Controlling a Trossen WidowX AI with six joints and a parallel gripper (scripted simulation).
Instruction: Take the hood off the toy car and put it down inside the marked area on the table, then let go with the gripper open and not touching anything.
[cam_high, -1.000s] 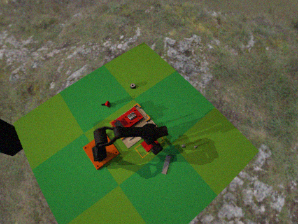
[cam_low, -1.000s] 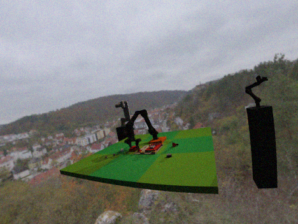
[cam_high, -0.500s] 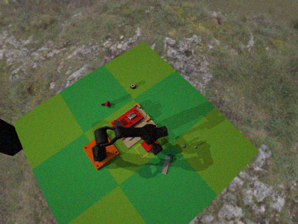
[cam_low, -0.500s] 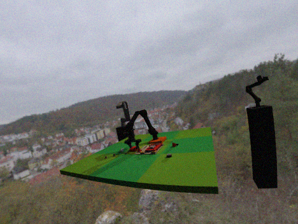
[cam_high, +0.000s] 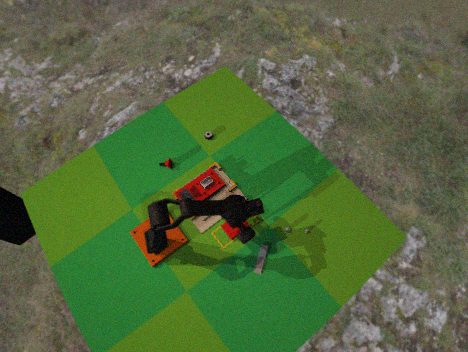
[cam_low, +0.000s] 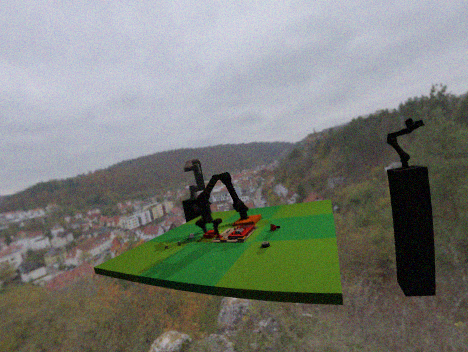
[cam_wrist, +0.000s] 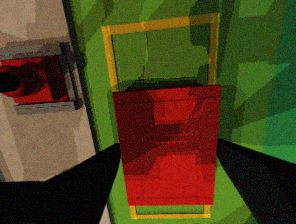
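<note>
The red hood lies 10 mm above my gripper tip. Round my gripper tip: grey bar 170 mm to the right, 10 mm below; tan plate 190 mm to the left; dark tyre 440 mm to the left, 190 mm ahead.
</note>
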